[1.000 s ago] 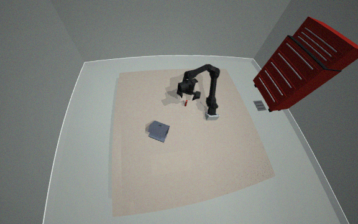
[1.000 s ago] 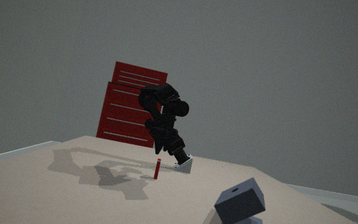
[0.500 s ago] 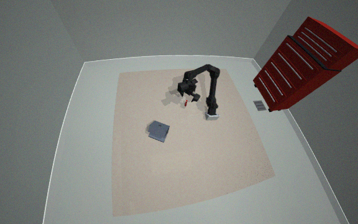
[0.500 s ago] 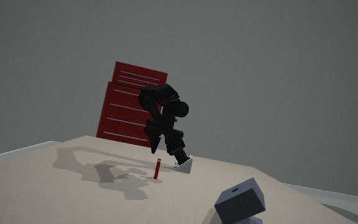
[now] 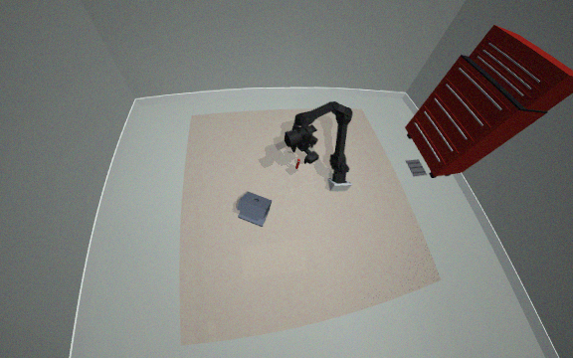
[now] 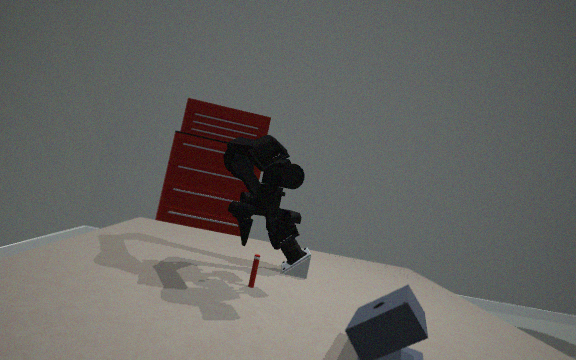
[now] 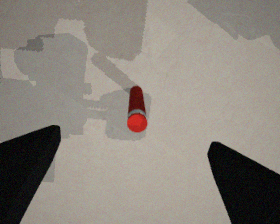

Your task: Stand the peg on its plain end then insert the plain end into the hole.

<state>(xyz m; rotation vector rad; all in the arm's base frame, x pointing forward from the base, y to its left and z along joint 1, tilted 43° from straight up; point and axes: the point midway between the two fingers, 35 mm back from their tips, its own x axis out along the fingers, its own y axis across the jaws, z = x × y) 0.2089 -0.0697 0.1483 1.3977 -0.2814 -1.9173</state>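
My gripper tip is 4 cm above the red peg. The rest, counted from my gripper tip: grey sloped panel: 27 cm ahead, 21 cm to the left, 3 cm below.
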